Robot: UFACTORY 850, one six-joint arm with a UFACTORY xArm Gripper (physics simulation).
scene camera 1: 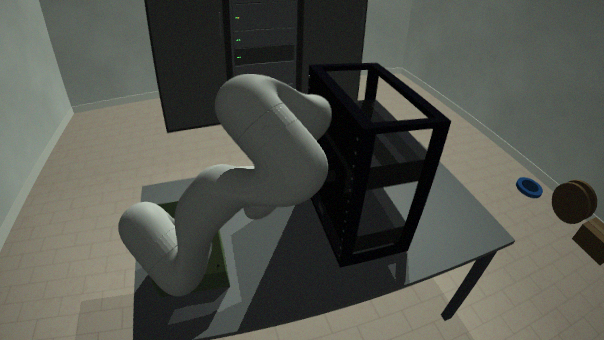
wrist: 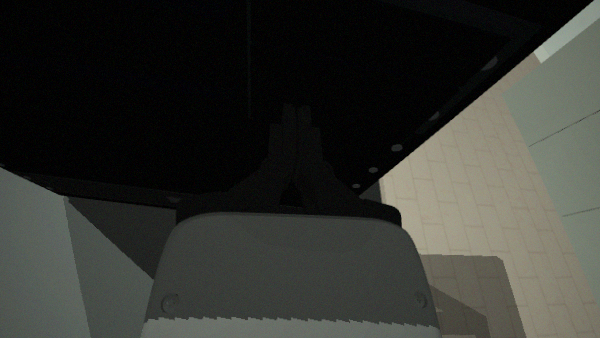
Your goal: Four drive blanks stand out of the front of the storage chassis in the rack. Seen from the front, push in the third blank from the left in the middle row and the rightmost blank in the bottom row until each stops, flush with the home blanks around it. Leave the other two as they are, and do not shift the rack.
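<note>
The black rack (scene camera 1: 436, 165) stands on the table, its front toward the arm. In the wrist view the dark front of the storage chassis (wrist: 150, 115) fills the upper part and is nearly black, so single drive blanks cannot be told apart there. A thin upright line shows on it left of the fingertips. My gripper (wrist: 293, 121) is shut with its fingers together and nothing between them. Its tips point at the dark chassis front; whether they touch it cannot be told. In the scene view the arm hides the gripper and much of the rack's front.
The grey table (scene camera 1: 460, 220) carries the rack and the arm's green base plate (scene camera 1: 220, 260). A tall dark cabinet (scene camera 1: 190, 65) with small green lights stands behind. A blue ring (scene camera 1: 519, 189), a brown round object (scene camera 1: 572, 202) and a brown box (scene camera 1: 592, 242) are at the right.
</note>
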